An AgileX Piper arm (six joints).
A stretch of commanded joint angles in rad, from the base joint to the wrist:
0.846 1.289 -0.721 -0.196 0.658 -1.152
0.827 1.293 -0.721 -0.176 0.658 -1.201
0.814 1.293 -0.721 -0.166 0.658 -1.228
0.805 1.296 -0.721 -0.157 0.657 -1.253
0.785 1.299 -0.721 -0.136 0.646 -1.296
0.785 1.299 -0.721 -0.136 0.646 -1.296
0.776 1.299 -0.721 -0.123 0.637 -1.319
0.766 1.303 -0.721 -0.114 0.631 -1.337
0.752 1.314 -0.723 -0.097 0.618 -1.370
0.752 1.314 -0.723 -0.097 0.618 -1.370
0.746 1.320 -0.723 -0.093 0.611 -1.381
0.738 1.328 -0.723 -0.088 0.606 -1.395
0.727 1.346 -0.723 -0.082 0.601 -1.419
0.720 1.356 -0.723 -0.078 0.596 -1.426
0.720 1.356 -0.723 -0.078 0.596 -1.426
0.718 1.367 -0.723 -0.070 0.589 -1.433
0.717 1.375 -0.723 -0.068 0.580 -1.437
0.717 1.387 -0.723 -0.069 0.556 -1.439
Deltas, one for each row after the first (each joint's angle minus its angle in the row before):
-0.019 0.004 0.000 0.020 0.000 -0.049
-0.013 0.000 0.000 0.010 0.000 -0.027
-0.009 0.003 0.000 0.009 -0.001 -0.025
-0.020 0.003 0.000 0.021 -0.011 -0.043
0.000 0.000 0.000 0.000 0.000 0.000
-0.009 0.000 0.000 0.013 -0.009 -0.023
-0.010 0.004 0.000 0.009 -0.006 -0.018
-0.014 0.011 -0.002 0.017 -0.013 -0.033
0.000 0.000 0.000 0.000 0.000 0.000
-0.006 0.006 0.000 0.004 -0.007 -0.011
-0.008 0.008 0.000 0.005 -0.005 -0.014
-0.011 0.018 0.000 0.006 -0.005 -0.024
-0.007 0.010 0.000 0.004 -0.005 -0.007
0.000 0.000 0.000 0.000 0.000 0.000
-0.002 0.011 0.000 0.008 -0.007 -0.007
-0.001 0.008 0.000 0.002 -0.009 -0.004
0.000 0.012 0.000 -0.001 -0.024 -0.002

